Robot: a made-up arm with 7 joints. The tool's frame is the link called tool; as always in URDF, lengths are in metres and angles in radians. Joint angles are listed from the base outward.
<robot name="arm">
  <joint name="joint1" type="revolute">
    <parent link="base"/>
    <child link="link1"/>
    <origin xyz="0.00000 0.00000 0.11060" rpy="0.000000 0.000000 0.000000"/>
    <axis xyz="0 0 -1"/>
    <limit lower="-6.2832" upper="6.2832"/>
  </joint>
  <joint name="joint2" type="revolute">
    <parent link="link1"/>
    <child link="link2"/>
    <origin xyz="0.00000 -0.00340 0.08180" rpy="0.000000 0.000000 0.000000"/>
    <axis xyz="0 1 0"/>
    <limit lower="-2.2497" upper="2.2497"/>
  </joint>
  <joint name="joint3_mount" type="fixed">
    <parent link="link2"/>
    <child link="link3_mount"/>
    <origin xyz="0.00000 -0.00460 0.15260" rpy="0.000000 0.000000 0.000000"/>
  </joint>
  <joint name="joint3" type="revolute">
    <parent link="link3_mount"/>
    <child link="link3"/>
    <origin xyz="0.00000 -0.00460 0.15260" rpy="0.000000 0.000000 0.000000"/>
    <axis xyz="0 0 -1"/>
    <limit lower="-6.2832" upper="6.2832"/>
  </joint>
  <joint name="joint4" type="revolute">
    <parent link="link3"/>
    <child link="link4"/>
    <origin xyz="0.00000 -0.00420 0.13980" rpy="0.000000 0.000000 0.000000"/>
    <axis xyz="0 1 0"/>
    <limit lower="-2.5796" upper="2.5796"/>
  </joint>
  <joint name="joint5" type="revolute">
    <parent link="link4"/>
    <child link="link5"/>
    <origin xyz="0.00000 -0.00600 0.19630" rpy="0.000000 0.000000 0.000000"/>
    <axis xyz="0 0 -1"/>
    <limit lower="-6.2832" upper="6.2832"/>
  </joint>
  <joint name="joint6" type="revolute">
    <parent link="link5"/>
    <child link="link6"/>
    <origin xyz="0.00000 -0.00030 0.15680" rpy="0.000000 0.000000 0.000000"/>
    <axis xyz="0 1 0"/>
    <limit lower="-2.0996" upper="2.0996"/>
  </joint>
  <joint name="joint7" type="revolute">
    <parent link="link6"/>
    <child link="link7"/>
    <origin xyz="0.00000 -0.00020 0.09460" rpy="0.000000 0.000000 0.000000"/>
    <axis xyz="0 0 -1"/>
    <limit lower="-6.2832" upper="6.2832"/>
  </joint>
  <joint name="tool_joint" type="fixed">
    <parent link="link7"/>
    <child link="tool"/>
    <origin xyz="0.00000 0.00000 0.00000" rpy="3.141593 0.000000 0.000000"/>
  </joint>
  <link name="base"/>
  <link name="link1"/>
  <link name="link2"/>
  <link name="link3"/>
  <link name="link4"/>
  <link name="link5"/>
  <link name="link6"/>
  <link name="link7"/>
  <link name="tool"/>
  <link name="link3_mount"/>
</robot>
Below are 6 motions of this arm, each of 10 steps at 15 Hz.
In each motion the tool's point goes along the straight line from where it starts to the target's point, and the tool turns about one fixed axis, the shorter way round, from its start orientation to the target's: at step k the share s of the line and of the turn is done. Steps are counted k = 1, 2, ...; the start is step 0. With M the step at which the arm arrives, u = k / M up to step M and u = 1 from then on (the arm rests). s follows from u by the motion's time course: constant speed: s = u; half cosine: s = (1 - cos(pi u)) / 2; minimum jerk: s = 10 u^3 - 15 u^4 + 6 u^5.
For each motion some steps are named. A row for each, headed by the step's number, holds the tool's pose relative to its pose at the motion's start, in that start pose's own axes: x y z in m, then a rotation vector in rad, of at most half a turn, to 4 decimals.
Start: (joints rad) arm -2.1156 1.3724 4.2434 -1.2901 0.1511 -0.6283 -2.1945
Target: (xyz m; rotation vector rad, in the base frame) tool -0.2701 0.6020 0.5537 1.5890 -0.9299 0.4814
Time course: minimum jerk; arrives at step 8
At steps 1, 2, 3, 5, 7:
1: 0.0037 0.0026 0.0078 0.0204 0.0030 -0.0006
2: 0.0236 0.0168 0.0504 0.1313 0.0192 -0.0039
3: 0.0628 0.0448 0.1340 0.3491 0.0509 -0.0104
5: 0.1654 0.1179 0.3528 0.9194 0.1342 -0.0274
7: 0.2245 0.1600 0.4789 1.2482 0.1821 -0.0372

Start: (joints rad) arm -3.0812 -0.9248 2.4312 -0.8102 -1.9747 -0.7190 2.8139
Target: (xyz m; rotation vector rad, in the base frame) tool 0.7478 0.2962 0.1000 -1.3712 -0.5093 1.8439
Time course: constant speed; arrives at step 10
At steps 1, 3, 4, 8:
1: 0.0770 -0.0167 0.0478 -0.0169 -0.1003 -0.0250
3: 0.2310 -0.0501 0.1435 -0.0508 -0.3008 -0.0750
4: 0.3080 -0.0668 0.1914 -0.0677 -0.4011 -0.1000
8: 0.6161 -0.1335 0.3827 -0.1355 -0.8021 -0.2000

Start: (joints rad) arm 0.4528 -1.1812 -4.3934 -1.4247 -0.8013 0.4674 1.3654
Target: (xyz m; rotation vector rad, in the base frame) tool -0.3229 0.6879 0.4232 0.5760 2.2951 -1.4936
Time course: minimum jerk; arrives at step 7
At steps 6, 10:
6: 0.1681 0.1179 -0.0103 0.2327 -0.3419 0.0775
10: 0.1721 0.1207 -0.0106 0.2382 -0.3501 0.0793

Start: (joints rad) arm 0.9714 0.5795 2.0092 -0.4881 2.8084 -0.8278 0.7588
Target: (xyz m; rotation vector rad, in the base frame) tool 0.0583 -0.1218 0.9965 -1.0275 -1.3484 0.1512
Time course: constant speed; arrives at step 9
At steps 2, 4, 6, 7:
2: -0.0910 -0.0232 0.0178 0.1926 -0.1949 -0.3552
4: -0.1819 -0.0464 0.0357 0.3853 -0.3899 -0.7104
6: -0.2729 -0.0696 0.0535 0.5779 -0.5848 -1.0656
7: -0.3184 -0.0812 0.0624 0.6742 -0.6823 -1.2432

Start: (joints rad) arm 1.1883 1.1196 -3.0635 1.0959 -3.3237 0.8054 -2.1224
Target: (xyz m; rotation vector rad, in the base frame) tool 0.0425 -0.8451 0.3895 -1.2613 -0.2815 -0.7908
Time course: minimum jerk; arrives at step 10
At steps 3, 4, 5, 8, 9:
3: -0.0887 0.0419 0.0142 0.0602 0.2027 -0.0011
4: -0.1727 0.0816 0.0277 0.1173 0.3945 -0.0021
5: -0.2720 0.1286 0.0436 0.1847 0.6214 -0.0033
8: -0.5125 0.2423 0.0821 0.3480 1.1707 -0.0063
9: -0.5394 0.2550 0.0864 0.3663 1.2321 -0.0066

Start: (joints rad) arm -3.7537 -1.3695 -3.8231 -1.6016 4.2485 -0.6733 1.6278
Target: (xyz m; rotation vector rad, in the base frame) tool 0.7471 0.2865 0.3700 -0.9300 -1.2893 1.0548
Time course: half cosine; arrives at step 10
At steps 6, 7, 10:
6: 0.1800 0.2243 0.0582 0.4131 -0.3904 0.0509
7: 0.2183 0.2721 0.0706 0.5011 -0.4735 0.0618
10: 0.2750 0.3427 0.0889 0.6312 -0.5965 0.0778

